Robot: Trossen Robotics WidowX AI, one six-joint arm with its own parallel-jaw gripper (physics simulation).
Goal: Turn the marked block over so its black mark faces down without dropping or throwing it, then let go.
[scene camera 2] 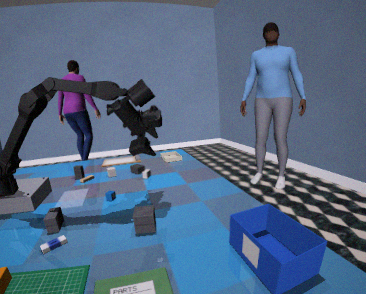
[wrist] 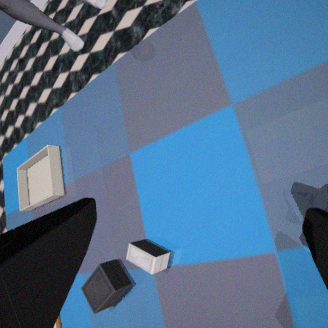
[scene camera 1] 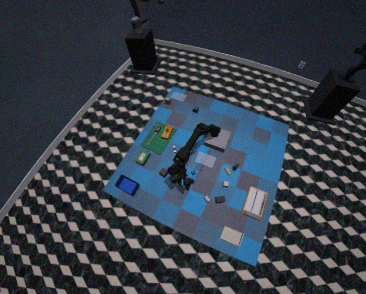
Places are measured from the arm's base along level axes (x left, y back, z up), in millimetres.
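Pixels of known places: gripper, fingertip midpoint: (scene camera 2: 156,146) (wrist: 200,214) (scene camera 1: 183,188); arm's base at its link origin: (scene camera 2: 7,192) (scene camera 1: 214,133).
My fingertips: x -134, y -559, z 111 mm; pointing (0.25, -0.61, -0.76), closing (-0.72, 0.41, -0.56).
For each thing: its top centre in the pictures, then the offset to it from my fingertips. Level surfaces: height alone.
- small blue block at its top centre: (scene camera 2: 110,192) (scene camera 1: 193,172) dx +27, dy +183, dz -146 mm
- small white block at its top centre: (wrist: 139,257) (scene camera 2: 146,170) (scene camera 1: 207,198) dx +178, dy -3, dz -142 mm
- dark grey block at its top centre: (wrist: 96,289) (scene camera 2: 137,165) (scene camera 1: 220,199) dx +276, dy +14, dz -139 mm
- dark block at its top centre: (scene camera 2: 143,210) (scene camera 1: 163,171) dx -205, dy +122, dz -120 mm
- blue bin at its top centre: (scene camera 2: 274,227) (scene camera 1: 125,184) dx -458, dy -58, dz -97 mm
- green parts box at its top centre: (scene camera 1: 142,156) dx -425, dy +211, dz -132 mm
- green cutting mat at its surface level: dz -169 mm
- cream tray at its top centre: (wrist: 31,179) (scene camera 2: 170,154) (scene camera 1: 232,235) dx +406, dy -229, dz -147 mm
A small blue block (scene camera 1: 193,172) (scene camera 2: 110,195) rests on the mat; its faces are too small to tell where a mark is, and it does not show in the wrist view. A small white block (scene camera 1: 207,198) (scene camera 2: 146,173) (wrist: 150,260) lies beside a dark grey block (scene camera 1: 220,199) (scene camera 2: 137,169) (wrist: 102,290); a shaded face of the white block looks black in the wrist view. I cannot tell for certain which block is the marked one. My gripper (scene camera 1: 182,183) (scene camera 2: 153,143) (wrist: 200,214) is open and empty, high above the mat and away from the blue block.
A dark block (scene camera 1: 163,172) (scene camera 2: 144,220) stands under the arm's side. A blue bin (scene camera 1: 127,185) (scene camera 2: 302,265), a green parts box (scene camera 1: 142,157) and a green cutting mat (scene camera 1: 155,143) lie beyond it. A cream tray (scene camera 1: 231,235) (wrist: 56,172) stands near the mat's edge.
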